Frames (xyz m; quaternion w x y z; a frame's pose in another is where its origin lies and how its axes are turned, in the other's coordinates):
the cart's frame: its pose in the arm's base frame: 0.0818 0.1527 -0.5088 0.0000 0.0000 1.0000 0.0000
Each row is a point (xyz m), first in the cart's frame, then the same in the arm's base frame.
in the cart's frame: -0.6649 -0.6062 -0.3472
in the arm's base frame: 0.7467 -0.4535 -0.1616
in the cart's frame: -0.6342 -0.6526 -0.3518
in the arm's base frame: 0.7160 -0.4999 -0.1570
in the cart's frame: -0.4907 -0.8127 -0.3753
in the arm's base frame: 0.5725 -0.6600 -0.1335
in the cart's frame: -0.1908 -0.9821 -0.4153
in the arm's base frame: 0.2726 -0.8294 -0.0935
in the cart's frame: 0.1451 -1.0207 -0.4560
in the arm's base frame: -0.0633 -0.8680 -0.0528
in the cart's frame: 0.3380 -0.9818 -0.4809
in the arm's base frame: -0.2562 -0.8291 -0.0279
